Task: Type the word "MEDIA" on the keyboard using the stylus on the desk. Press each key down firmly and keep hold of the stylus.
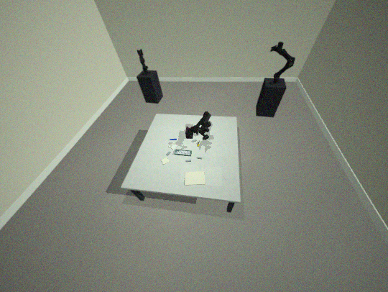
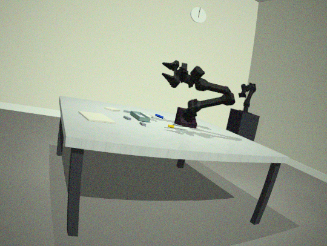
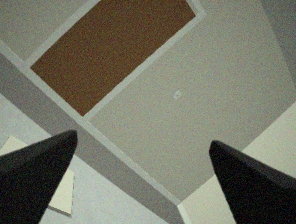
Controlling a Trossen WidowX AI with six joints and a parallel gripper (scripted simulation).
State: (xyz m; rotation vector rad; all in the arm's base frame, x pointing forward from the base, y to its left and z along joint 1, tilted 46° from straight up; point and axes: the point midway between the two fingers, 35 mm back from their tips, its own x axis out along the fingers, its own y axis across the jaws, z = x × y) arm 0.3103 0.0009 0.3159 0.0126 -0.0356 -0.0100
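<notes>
Right now my gripper tip is 200 mm past the blue stylus, 410 mm to the left of it and 330 mm above it. From my gripper tip the other things lie so: yellow-tipped pen 180 mm behind, 70 mm to the right, 330 mm below.
</notes>
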